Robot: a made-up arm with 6 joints. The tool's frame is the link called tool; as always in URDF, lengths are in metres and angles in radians. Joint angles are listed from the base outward. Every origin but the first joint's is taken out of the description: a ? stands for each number. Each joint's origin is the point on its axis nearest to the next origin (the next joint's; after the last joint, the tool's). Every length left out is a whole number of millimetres.
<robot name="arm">
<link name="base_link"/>
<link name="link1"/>
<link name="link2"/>
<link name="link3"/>
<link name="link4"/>
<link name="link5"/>
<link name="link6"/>
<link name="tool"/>
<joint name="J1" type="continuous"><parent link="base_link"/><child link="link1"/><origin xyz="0.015 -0.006 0.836" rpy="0.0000 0.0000 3.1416"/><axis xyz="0 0 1"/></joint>
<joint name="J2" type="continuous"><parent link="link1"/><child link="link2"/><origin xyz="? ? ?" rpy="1.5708 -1.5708 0.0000"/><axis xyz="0 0 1"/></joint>
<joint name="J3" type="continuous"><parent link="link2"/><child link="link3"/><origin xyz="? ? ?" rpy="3.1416 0.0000 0.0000"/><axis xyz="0 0 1"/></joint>
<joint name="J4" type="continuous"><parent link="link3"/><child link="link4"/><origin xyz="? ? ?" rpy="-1.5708 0.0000 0.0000"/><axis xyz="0 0 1"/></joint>
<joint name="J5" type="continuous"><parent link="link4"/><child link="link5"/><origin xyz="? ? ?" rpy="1.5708 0.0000 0.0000"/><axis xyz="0 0 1"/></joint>
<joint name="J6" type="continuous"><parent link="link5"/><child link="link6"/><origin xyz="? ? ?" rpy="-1.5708 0.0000 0.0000"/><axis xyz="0 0 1"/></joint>
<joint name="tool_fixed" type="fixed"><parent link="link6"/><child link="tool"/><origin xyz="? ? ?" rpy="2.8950 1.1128 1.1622"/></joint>
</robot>
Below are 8 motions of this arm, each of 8 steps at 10 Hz.
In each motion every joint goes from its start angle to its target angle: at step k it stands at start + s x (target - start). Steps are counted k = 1, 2, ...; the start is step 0. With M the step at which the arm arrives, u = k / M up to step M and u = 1 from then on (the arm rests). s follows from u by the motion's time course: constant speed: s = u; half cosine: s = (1 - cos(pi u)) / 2; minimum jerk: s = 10 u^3 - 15 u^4 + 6 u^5.
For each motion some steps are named. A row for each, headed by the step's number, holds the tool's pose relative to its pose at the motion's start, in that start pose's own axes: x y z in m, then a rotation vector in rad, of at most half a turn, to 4 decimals.
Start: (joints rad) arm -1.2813 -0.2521 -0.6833 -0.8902 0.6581 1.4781
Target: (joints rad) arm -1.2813 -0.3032 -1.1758 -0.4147 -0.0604 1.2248
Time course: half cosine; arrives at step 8
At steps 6, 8:
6: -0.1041 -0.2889 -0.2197 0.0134 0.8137 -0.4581
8: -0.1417 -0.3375 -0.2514 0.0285 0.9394 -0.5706

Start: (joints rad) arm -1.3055 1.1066 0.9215 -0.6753 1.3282 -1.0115
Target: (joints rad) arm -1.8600 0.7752 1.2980 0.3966 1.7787 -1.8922
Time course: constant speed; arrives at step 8
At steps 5, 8:
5: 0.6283 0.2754 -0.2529 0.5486 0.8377 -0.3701
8: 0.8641 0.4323 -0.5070 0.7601 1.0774 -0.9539

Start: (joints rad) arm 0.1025 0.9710 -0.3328 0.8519 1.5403 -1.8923
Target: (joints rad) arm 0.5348 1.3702 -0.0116 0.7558 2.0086 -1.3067
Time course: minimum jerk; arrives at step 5
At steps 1, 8:
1: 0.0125 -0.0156 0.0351 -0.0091 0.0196 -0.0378
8: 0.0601 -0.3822 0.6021 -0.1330 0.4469 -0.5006

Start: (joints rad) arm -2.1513 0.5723 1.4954 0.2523 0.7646 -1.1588
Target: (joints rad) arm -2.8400 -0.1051 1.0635 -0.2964 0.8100 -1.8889
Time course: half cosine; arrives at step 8
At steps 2, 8:
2: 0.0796 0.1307 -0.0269 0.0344 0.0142 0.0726
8: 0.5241 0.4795 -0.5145 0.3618 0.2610 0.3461

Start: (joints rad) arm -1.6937 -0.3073 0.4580 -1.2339 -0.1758 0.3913
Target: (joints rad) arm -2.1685 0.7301 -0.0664 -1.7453 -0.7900 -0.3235
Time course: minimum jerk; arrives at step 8
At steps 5, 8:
5: -0.4357 -0.2402 1.2978 1.0094 -1.1453 0.3036
8: -0.8982 -0.2488 1.5584 1.3393 -1.4861 0.7785

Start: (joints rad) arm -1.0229 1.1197 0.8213 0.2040 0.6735 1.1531
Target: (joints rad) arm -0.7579 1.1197 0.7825 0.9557 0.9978 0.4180
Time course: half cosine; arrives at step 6
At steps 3, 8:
3: 0.0769 0.2642 -0.1078 -0.0297 0.1161 0.4288
8: 0.0970 0.5259 -0.2338 -0.0230 0.3765 0.8528

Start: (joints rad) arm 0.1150 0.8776 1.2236 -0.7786 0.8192 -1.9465
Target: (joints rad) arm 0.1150 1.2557 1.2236 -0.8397 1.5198 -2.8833
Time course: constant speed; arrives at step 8
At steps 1, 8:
1: -0.0186 0.0767 0.0029 0.0965 0.0492 0.0360
8: -0.2130 0.5944 -0.0542 0.7821 0.2938 0.0476

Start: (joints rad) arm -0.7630 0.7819 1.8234 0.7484 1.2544 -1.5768
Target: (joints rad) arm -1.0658 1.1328 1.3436 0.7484 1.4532 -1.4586
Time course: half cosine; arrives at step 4
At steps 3, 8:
3: -0.8325 -0.0788 -0.1708 0.1845 -0.5320 -0.0947
8: -0.9641 -0.0702 -0.2533 0.2051 -0.6263 -0.0975

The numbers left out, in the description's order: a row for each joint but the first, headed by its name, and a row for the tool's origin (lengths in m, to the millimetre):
J2: -0.269 -0.009 0.000
J3: 0.918 -0.024 0.000
J4: 0.230 -0.691 0.000
J5: 0.013 0.010 0.000
J6: 0.020 -0.107 0.000
tool: -0.014 0.029 0.000

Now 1 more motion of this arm.
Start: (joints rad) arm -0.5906 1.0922 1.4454 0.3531 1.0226 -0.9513
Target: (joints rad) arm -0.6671 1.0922 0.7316 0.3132 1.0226 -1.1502
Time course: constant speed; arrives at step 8
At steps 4, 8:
4: -0.2642 -0.0871 0.0682 0.1981 -0.3289 -0.0838
8: -0.5465 -0.1315 0.0483 0.3678 -0.6812 -0.1321

